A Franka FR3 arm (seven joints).
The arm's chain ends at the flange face. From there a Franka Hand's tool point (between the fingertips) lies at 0.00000 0.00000 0.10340 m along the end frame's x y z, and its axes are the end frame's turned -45 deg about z.
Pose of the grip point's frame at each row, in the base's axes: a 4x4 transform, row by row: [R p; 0 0 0 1], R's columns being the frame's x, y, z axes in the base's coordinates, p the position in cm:
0.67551, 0.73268, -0.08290, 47.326; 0.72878, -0.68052, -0.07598, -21.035; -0.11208, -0.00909, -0.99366, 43.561; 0, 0, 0, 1
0.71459, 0.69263, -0.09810, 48.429; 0.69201, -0.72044, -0.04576, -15.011; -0.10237, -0.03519, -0.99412, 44.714; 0, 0, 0, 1
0.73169, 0.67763, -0.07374, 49.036; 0.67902, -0.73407, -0.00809, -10.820; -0.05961, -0.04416, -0.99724, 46.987; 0, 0, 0, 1
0.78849, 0.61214, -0.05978, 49.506; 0.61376, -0.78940, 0.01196, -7.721; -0.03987, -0.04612, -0.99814, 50.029; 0, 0, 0, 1
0.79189, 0.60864, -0.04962, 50.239; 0.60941, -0.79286, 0.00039, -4.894; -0.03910, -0.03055, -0.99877, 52.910; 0, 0, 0, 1
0.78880, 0.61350, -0.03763, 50.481; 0.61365, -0.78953, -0.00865, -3.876; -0.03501, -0.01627, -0.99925, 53.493; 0, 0, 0, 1
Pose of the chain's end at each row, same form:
0.99574, 0.04043, -0.08290, 48.183; 0.03412, -0.99653, -0.07598, -20.249; -0.08568, 0.07282, -0.99366, 53.835; 0, 0, 0, 1
0.99505, -0.01553, -0.09810, 49.443; -0.02010, -0.99875, -0.04576, -14.538; -0.09727, 0.04750, -0.99412, 54.993; 0, 0, 0, 1
0.99654, -0.03823, -0.07374, 49.798; -0.03893, -0.99921, -0.00809, -10.736; -0.07338, 0.01092, -0.99724, 57.298; 0, 0, 0, 1
0.99039, -0.12470, -0.05978, 50.124; -0.12420, -0.99218, 0.01196, -7.845; -0.06080, -0.00442, -0.99814, 60.350; 0, 0, 0, 1
0.99032, -0.12958, -0.04962, 50.752; -0.12972, -0.99155, 0.00039, -4.898; -0.04925, 0.00605, -0.99877, 63.237; 0, 0, 0, 1
0.99158, -0.12396, -0.03763, 50.870; -0.12437, -0.99220, -0.00865, -3.787; -0.03626, 0.01325, -0.99925, 63.825; 0, 0, 0, 1

